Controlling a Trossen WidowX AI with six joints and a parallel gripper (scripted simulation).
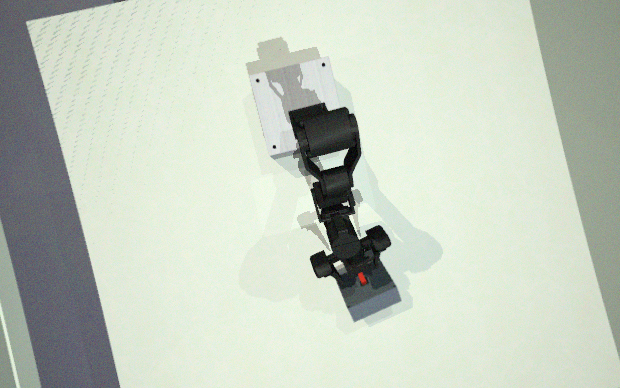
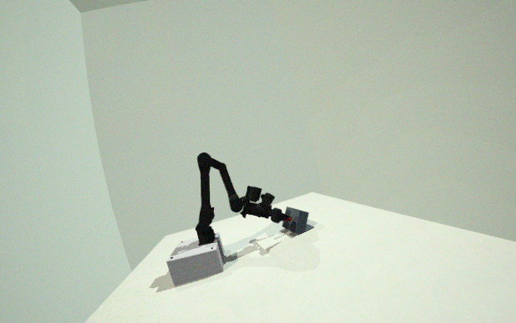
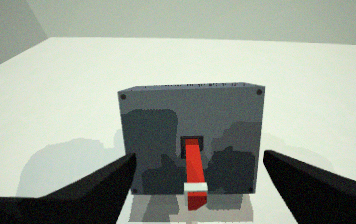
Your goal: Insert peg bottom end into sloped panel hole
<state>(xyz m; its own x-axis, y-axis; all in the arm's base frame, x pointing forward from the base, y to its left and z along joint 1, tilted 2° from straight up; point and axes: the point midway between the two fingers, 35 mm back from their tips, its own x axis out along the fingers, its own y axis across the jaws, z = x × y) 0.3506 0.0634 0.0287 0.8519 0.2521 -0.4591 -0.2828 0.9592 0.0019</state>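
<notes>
My gripper tip is 20 mm above the peg. The rest, counted from my gripper tip: panel 50 mm ahead, 20 mm to the left, 40 mm below.
</notes>
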